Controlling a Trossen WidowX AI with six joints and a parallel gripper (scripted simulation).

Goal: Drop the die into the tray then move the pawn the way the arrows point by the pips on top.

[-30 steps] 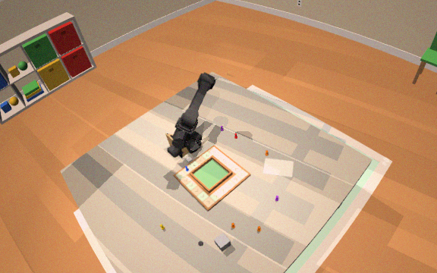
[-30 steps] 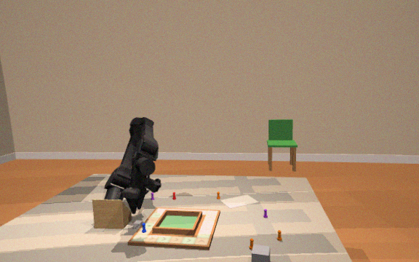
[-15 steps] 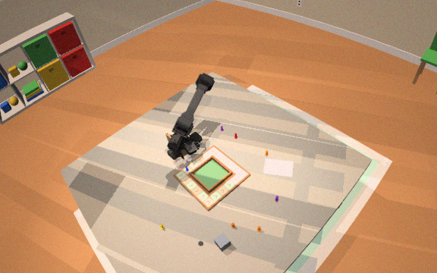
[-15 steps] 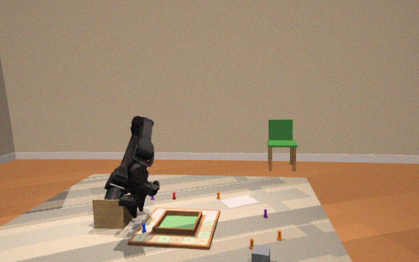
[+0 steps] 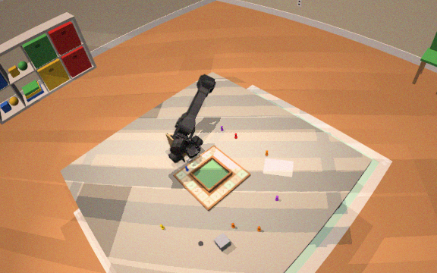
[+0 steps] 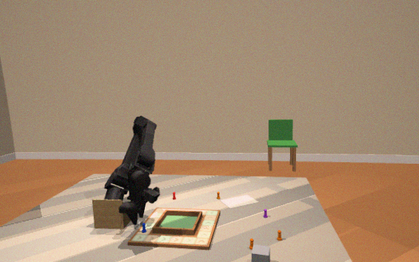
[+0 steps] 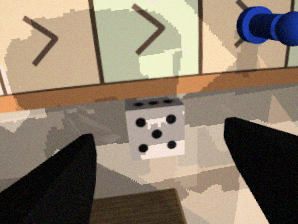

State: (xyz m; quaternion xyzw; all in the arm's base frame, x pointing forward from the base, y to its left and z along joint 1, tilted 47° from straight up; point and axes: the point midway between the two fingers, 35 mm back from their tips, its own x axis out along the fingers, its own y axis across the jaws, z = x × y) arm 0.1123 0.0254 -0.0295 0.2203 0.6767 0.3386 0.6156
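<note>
Right now the white die is 2 cm below my gripper tip. Round my gripper tip: blue pawn 5 cm ahead, 4 cm to the right; red pawn 2 cm ahead, 30 cm to the left, 1 cm below; green dice tray 15 cm ahead, 4 cm to the left, 2 cm below.
</note>
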